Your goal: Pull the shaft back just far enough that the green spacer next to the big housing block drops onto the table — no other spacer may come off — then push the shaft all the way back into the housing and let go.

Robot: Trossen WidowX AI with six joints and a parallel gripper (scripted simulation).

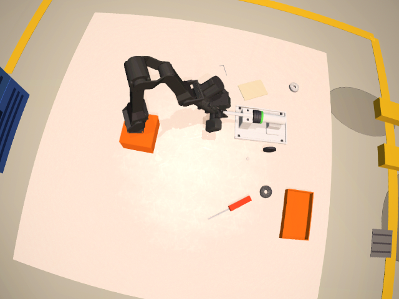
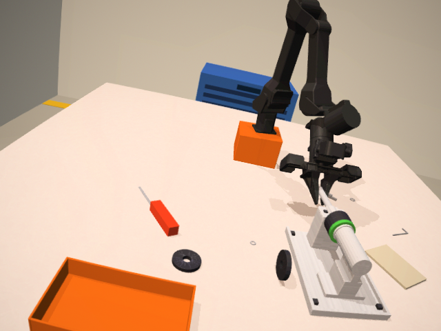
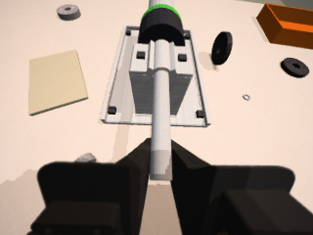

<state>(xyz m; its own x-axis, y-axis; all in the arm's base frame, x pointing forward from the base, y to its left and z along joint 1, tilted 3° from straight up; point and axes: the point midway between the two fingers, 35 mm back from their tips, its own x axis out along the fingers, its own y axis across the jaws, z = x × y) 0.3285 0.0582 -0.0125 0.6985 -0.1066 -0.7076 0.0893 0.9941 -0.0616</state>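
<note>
Right now my gripper tip is 50 mm short of the shaft and 20 mm below it. Also, from my gripper tip: beige card (150 mm to the left, 130 mm ahead, 50 mm below); then black disc (170 mm ahead, 130 mm to the right, 30 mm below); then green spacer (130 mm ahead, 20 mm above, 10 mm to the right).
</note>
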